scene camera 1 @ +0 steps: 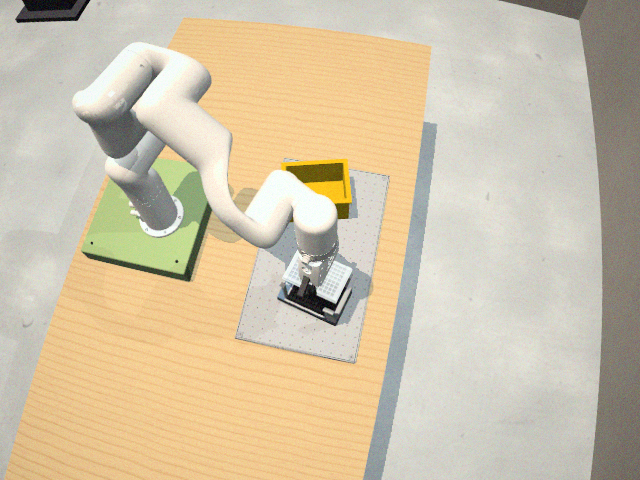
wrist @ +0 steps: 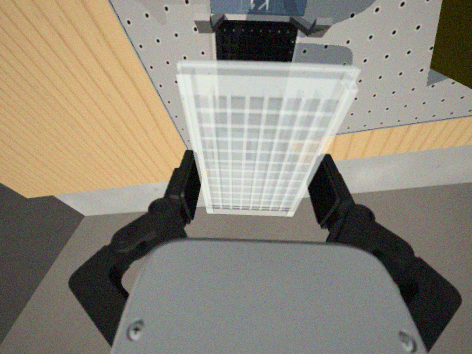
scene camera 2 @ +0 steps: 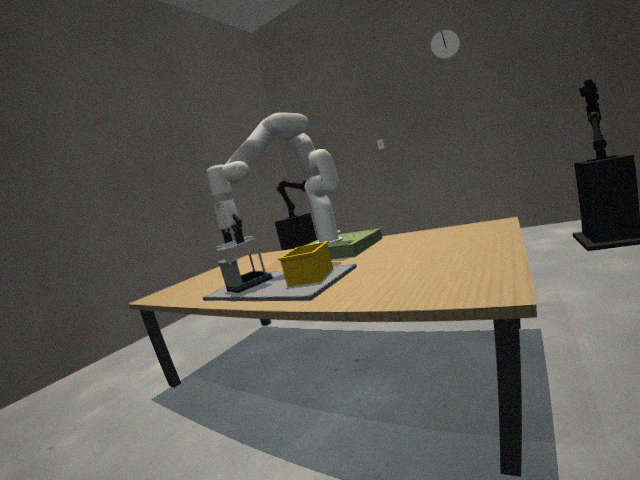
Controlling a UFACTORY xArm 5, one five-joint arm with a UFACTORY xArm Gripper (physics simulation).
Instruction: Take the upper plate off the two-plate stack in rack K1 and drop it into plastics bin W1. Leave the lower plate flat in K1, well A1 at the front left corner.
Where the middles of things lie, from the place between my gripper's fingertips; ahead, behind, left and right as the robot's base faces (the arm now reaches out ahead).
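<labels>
White gridded plate (scene camera 1: 338, 274): my hand right at it. Black gridded plate (wrist: 235, 39): 14 cm below my hand.
</labels>
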